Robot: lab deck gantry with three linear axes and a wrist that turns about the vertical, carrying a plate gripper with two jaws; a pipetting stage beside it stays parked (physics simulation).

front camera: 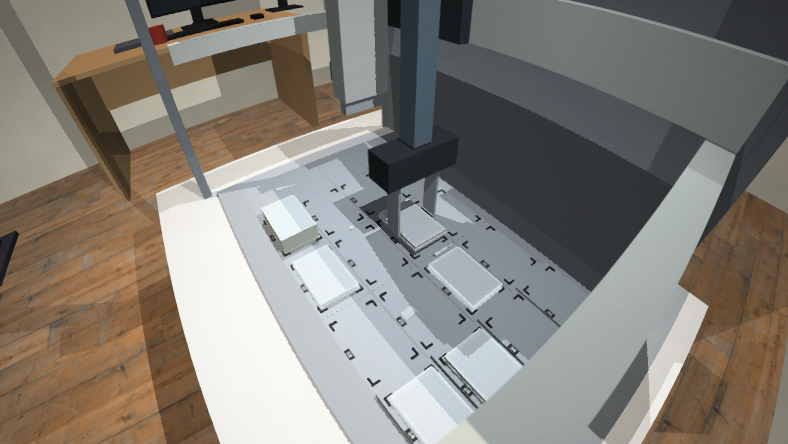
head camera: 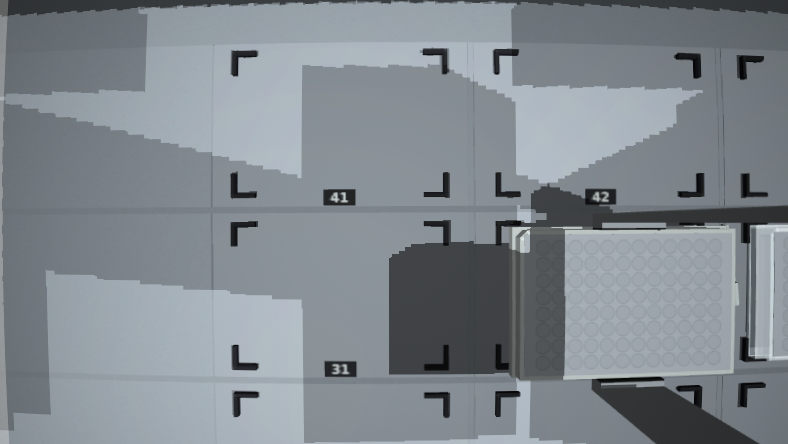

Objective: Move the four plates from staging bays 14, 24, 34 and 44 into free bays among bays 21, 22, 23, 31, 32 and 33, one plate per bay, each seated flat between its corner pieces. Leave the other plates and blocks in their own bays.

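Frame: origin at the robot's base, x ahead, y left, z up, level; metres.
Seen in the pictures: gripper, between the fingertips: (front camera: 411, 222) (head camera: 623, 301); robot's base, origin of its link: (front camera: 264, 221).
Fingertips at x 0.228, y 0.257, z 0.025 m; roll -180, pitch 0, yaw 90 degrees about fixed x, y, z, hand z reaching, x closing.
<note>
Offsets run from my fingertips to a thing's top centre. "spot": to the spot under its first point.
My gripper (front camera: 413, 226) (head camera: 629, 303) is shut on a pale well plate @(0.007 m up, 0.001 m ahead, 0.000 m left) (front camera: 421, 225) (head camera: 639, 306), one jaw on each long side. It holds the plate level and low over bay 32; in the head view it looks slightly above the deck. Another plate @(0.010 m down, 0.165 m ahead, 0.000 m left) (front camera: 464, 277) (head camera: 772, 292) sits flat in bay 33. In the front view a plate @(0.004 m up, 0.329 m ahead, 0.107 m right) (front camera: 482, 361) sits in bay 24 and a plate @(0.004 m up, 0.329 m ahead, 0.214 m right) (front camera: 430, 405) in bay 14, both partly cut off by the enclosure. Bays 34 and 44 are hidden there. Bay 31 shows empty between its corner pieces in the head view.
In the front view, a tall pale block @(0.017 m up, 0.164 m back, 0.214 m right) (front camera: 289, 223) and a plate @(0.010 m down, 0.001 m ahead, 0.214 m right) (front camera: 325, 275) stand in the row along the front edge. A pale enclosure beam (front camera: 601, 308) crosses the right side. The parked pipetting stage (front camera: 358, 55) is behind my gripper. A small pale sliver @(spot: 0.017 m down, 0.086 m ahead, 0.000 m left) (head camera: 736, 293) shows between bays 32 and 33.
</note>
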